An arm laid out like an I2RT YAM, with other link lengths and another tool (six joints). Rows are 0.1 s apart.
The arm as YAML. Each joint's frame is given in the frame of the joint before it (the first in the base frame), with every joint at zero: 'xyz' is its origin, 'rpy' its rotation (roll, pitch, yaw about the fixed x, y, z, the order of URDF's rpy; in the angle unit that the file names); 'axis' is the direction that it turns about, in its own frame. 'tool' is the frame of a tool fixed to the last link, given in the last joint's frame.
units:
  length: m
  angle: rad
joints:
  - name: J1
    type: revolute
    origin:
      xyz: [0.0, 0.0, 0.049]
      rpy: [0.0, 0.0, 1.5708]
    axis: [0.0, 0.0, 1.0]
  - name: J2
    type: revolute
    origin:
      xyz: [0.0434, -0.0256, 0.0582]
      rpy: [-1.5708, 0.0, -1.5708]
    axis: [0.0, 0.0, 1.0]
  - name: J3
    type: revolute
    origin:
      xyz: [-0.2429, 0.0, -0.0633]
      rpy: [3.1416, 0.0, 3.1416]
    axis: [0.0, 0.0, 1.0]
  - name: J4
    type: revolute
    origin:
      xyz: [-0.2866, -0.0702, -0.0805]
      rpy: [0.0, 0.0, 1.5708]
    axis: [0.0, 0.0, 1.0]
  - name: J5
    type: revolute
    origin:
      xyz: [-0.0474, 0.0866, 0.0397]
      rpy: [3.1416, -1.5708, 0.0]
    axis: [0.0, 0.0, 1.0]
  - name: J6
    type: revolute
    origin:
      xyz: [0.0, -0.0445, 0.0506]
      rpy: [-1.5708, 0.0, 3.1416]
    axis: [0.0, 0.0, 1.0]
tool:
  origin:
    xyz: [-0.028, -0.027, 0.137]
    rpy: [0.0, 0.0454, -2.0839]
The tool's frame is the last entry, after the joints.
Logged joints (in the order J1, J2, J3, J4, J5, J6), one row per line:
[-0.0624 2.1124 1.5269 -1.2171 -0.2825 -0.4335]
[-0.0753 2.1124 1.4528 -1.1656 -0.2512 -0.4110]
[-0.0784 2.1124 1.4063 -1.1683 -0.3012 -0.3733]
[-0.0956 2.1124 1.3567 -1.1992 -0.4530 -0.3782]
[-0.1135 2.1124 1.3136 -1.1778 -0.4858 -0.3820]
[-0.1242 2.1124 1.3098 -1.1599 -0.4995 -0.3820]
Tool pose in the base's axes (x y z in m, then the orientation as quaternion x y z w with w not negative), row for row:
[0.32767 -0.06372 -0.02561 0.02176 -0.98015 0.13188 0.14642]
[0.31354 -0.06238 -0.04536 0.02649 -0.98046 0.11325 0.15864]
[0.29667 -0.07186 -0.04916 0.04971 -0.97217 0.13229 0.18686]
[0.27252 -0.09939 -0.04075 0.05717 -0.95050 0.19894 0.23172]
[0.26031 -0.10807 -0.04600 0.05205 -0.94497 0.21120 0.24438]
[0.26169 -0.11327 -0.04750 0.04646 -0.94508 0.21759 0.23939]
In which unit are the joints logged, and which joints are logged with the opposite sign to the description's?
The joints are logged in radians. Opposite sign: J5, J6.
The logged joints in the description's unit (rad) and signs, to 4 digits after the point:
[-0.0624 2.1124 1.5269 -1.2171 0.2825 0.4335]
[-0.0753 2.1124 1.4528 -1.1656 0.2512 0.4110]
[-0.0784 2.1124 1.4063 -1.1683 0.3012 0.3733]
[-0.0956 2.1124 1.3567 -1.1992 0.4530 0.3782]
[-0.1135 2.1124 1.3136 -1.1778 0.4858 0.3820]
[-0.1242 2.1124 1.3098 -1.1599 0.4995 0.3820]

